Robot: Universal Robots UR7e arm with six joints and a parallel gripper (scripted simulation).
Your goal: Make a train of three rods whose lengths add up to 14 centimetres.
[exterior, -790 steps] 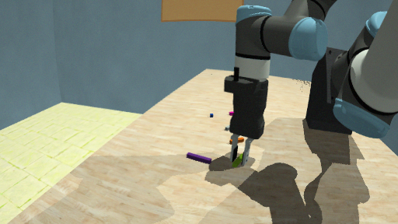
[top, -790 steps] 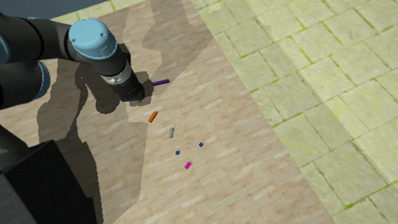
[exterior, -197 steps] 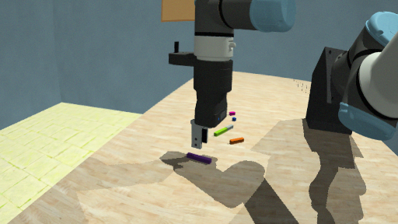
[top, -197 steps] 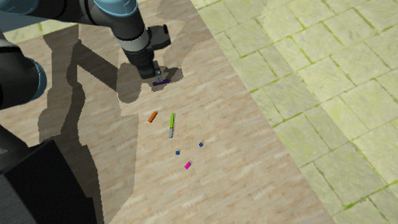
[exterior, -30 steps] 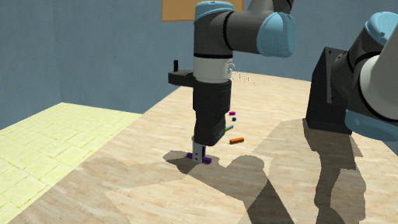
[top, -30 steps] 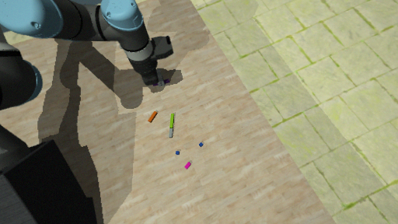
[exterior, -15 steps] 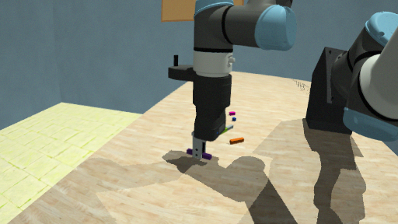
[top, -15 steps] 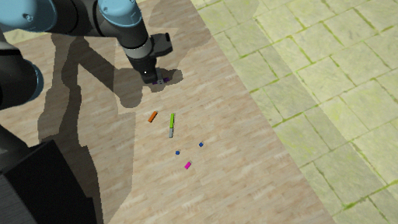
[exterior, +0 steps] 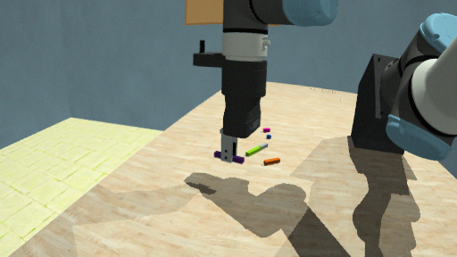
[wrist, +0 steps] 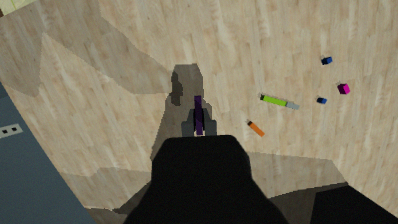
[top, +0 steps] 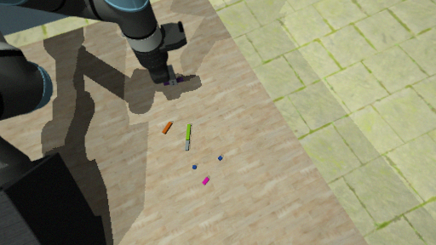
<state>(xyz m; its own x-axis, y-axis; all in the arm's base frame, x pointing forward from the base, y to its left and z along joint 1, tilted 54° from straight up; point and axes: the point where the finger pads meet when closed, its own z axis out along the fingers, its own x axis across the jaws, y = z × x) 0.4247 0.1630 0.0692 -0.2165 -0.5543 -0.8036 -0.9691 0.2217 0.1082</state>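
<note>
Now: the lime rod 15 cm to the right of my hand, 7 cm below it and 3 cm behind it. Round my hand: orange rod 11 cm to the right, 8 cm behind, 7 cm below; then grey rod 19 cm to the right, 7 cm below, 5 cm behind; then purple rod 1 cm below.
</note>
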